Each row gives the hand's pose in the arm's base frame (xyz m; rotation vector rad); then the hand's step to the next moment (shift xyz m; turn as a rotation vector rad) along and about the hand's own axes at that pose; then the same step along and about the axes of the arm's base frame.
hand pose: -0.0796 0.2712 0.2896 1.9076 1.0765 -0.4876
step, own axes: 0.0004 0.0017 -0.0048 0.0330 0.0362 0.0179
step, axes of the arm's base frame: 0.0013 0.0038 0.0032 0.0496 -0.0077 -0.0141
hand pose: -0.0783 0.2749 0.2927 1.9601 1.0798 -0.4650
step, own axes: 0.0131 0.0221 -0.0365 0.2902 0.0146 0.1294
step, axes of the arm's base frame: 0.0231 0.0299 0.0238 0.1839 0.0415 -0.2562
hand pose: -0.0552 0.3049 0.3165 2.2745 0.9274 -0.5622
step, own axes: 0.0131 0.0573 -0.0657 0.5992 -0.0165 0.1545
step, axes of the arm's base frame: 0.0606 0.0180 0.0615 0.3626 0.1881 -0.4651
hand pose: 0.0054 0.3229 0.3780 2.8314 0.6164 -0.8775
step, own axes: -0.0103 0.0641 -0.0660 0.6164 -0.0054 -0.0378
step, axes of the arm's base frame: 0.0529 -0.0472 0.0596 0.4796 0.2270 -0.3160
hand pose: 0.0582 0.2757 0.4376 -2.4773 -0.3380 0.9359
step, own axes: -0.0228 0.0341 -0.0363 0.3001 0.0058 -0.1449
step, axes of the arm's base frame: 0.0097 -0.0503 0.0194 0.3191 0.0605 -0.0748
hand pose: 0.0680 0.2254 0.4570 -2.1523 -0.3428 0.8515
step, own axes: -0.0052 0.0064 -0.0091 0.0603 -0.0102 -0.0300
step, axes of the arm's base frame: 0.0021 -0.0120 0.0019 0.0651 0.0192 -0.0061
